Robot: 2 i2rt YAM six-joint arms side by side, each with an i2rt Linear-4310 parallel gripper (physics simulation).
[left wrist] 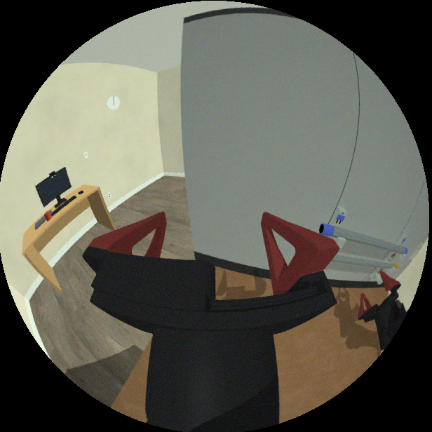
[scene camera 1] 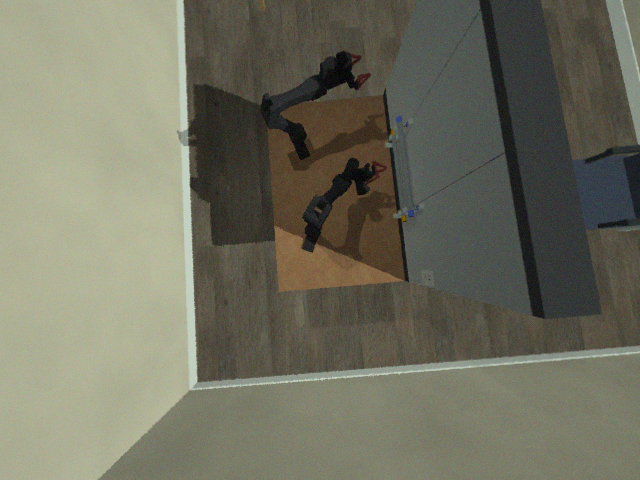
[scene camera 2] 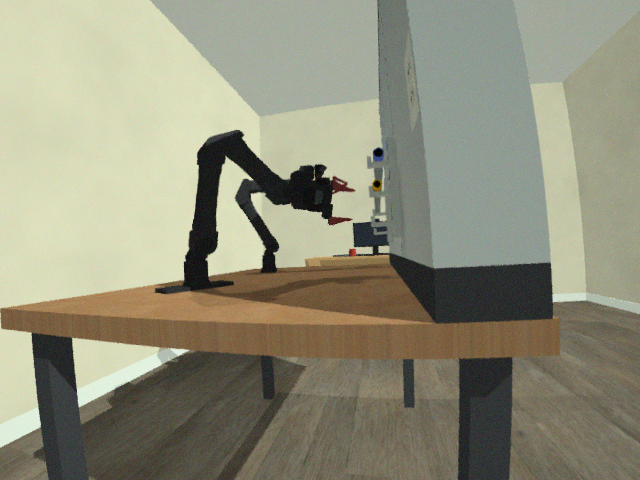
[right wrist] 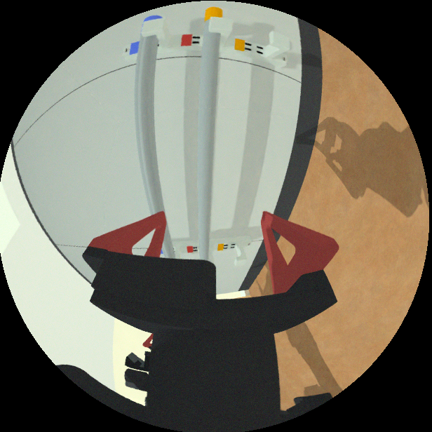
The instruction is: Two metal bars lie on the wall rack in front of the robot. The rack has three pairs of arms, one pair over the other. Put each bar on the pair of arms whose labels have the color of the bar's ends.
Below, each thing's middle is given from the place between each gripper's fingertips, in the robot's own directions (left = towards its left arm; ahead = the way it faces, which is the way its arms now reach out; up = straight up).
Now: left hand 13 cm short of the blue-ended bar (left wrist: 326,229), 47 cm to the left of it and 9 cm above it.
My right gripper is now 9 cm short of the blue-ended bar, 2 cm to the left of it and 8 cm below it.
